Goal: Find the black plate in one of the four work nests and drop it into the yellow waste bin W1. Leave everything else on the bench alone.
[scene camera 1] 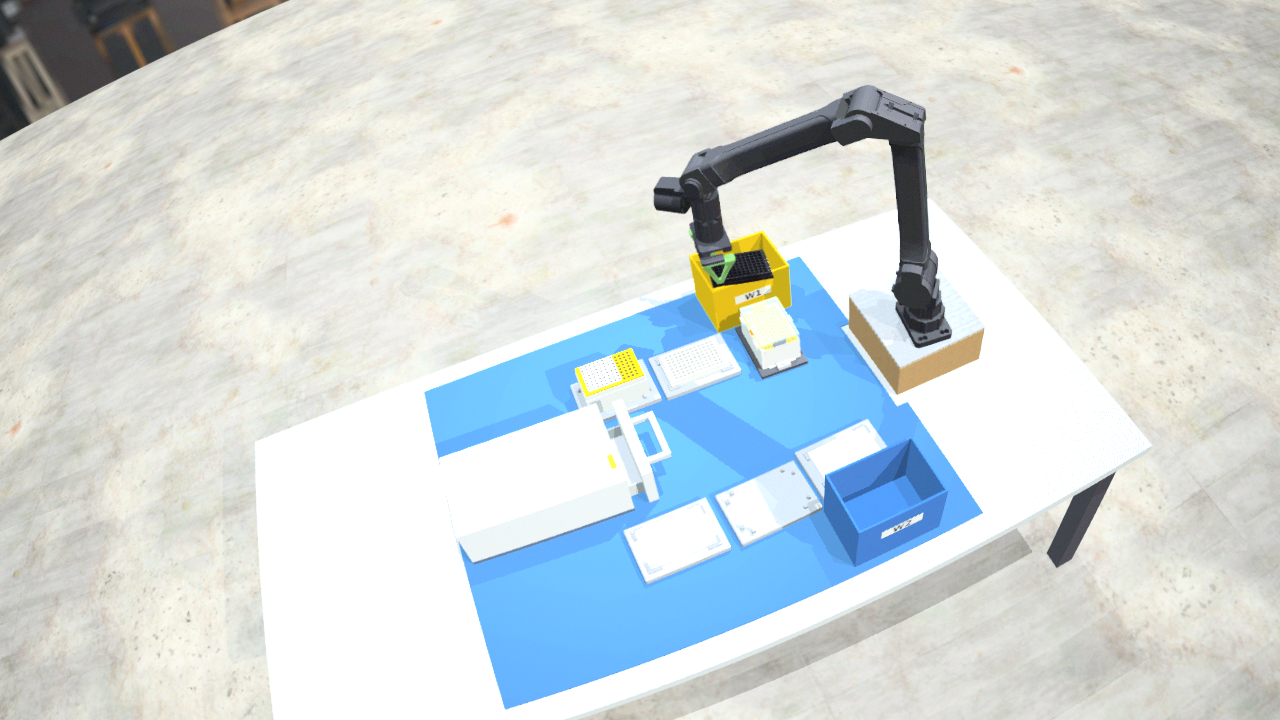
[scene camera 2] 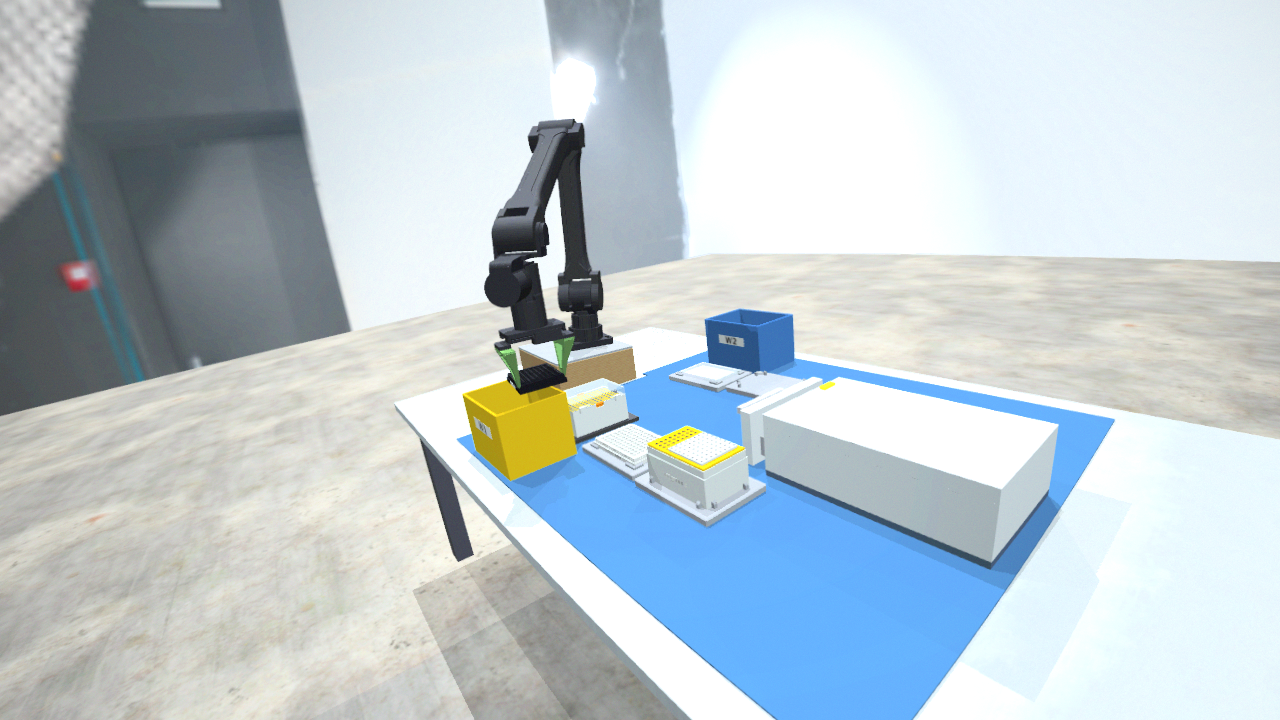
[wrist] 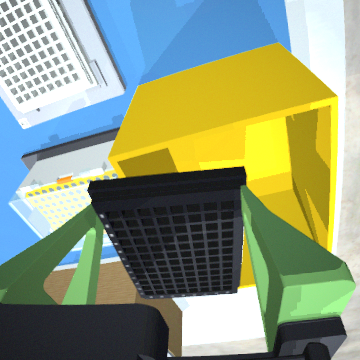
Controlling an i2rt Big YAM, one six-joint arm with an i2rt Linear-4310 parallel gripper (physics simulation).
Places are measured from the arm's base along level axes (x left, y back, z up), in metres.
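Pixels of known places: gripper, fingertip midpoint: (scene camera 1: 715,270) (scene camera 2: 541,381) (wrist: 167,201); arm's base at its link origin: (scene camera 1: 923,322) (scene camera 2: 586,343).
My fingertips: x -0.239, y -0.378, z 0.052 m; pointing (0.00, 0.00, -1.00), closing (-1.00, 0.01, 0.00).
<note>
For each thing: its middle in the pictures, then the offset to it from my fingertips.
- black plate at the middle of its body: (wrist: 179,249) (scene camera 2: 535,377) (scene camera 1: 739,267) dx +0.003, dy +0.050, dz -0.005 m
- yellow waste bin W1 at the middle of its body: (wrist: 234,177) (scene camera 2: 517,423) (scene camera 1: 741,280) dx -0.043, dy +0.061, dz -0.085 m
- clear-lidded box at the middle of its body: (wrist: 90,195) (scene camera 2: 591,408) (scene camera 1: 770,333) dx +0.112, dy +0.078, dz -0.107 m
- white plate at the middle of its body: (wrist: 19,33) (scene camera 2: 632,443) (scene camera 1: 693,361) dx +0.116, dy -0.090, dz -0.126 m
- yellow-topped rack at the middle of its body: (scene camera 2: 696,462) (scene camera 1: 611,380) dx +0.134, dy -0.263, dz -0.101 m
- Blue bin W2 at the middle of its body: (scene camera 1: 884,501) (scene camera 2: 749,339) dx +0.592, dy +0.153, dz -0.085 m
- white drawer unit at the middle of its body: (scene camera 2: 899,451) (scene camera 1: 534,484) dx +0.351, dy -0.449, dz -0.092 m
The black plate (scene camera 1: 750,266) (scene camera 2: 540,378) (wrist: 172,240) is a dark gridded plate. My gripper (scene camera 1: 721,268) (scene camera 2: 539,373) (wrist: 167,201) is shut on it, with one green finger at each side. The yellow waste bin W1 (scene camera 1: 754,309) (scene camera 2: 537,436) (wrist: 225,100) stands upright with its open top facing up. The plate is over the bin's opening, close to rim height; its exact height against the rim is hard to tell. In the wrist view, part of the bin's opening shows beyond the plate, and the plate hides the rest.
A clear-lidded box (scene camera 1: 769,331) (scene camera 2: 599,409) (wrist: 65,200) stands right beside W1. A white plate (scene camera 1: 694,363) (scene camera 2: 626,445) (wrist: 37,55) and a yellow-topped rack (scene camera 1: 610,370) (scene camera 2: 696,447) sit nearby. Blue bin W2 (scene camera 1: 854,528) (scene camera 2: 774,346), pale nests and a white drawer unit (scene camera 1: 537,474) (scene camera 2: 913,438) stand farther off.
</note>
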